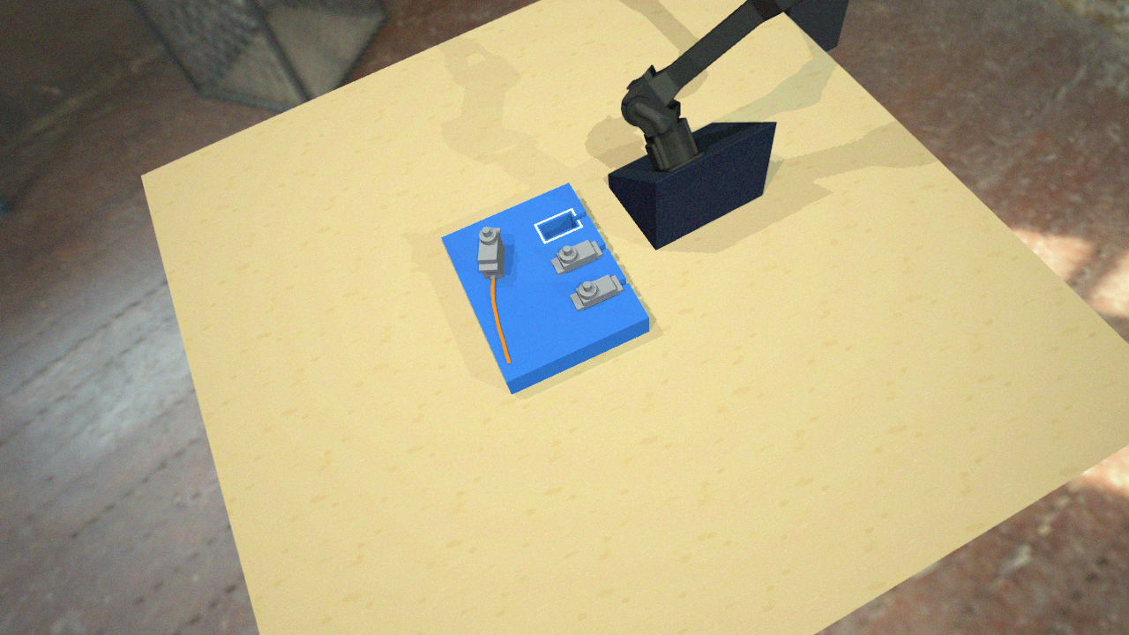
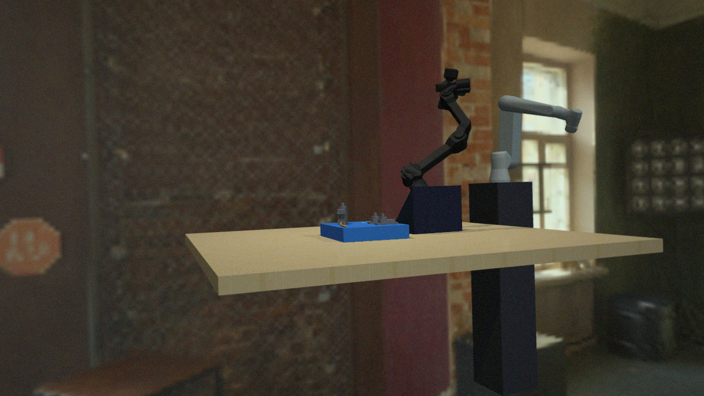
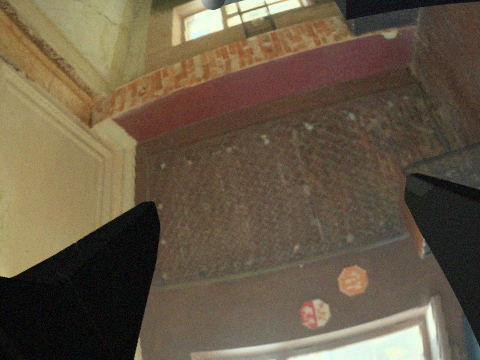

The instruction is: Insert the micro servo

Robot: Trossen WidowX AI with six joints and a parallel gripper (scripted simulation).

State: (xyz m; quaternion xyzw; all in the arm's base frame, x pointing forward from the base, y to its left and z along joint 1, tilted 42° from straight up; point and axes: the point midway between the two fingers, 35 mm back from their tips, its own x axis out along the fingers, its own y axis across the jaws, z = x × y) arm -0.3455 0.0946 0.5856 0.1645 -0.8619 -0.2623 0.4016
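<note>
Right now the blue deck is 690 mm ahead of my gripper tip, 610 mm below it and 330 mm to the left of it.
</note>
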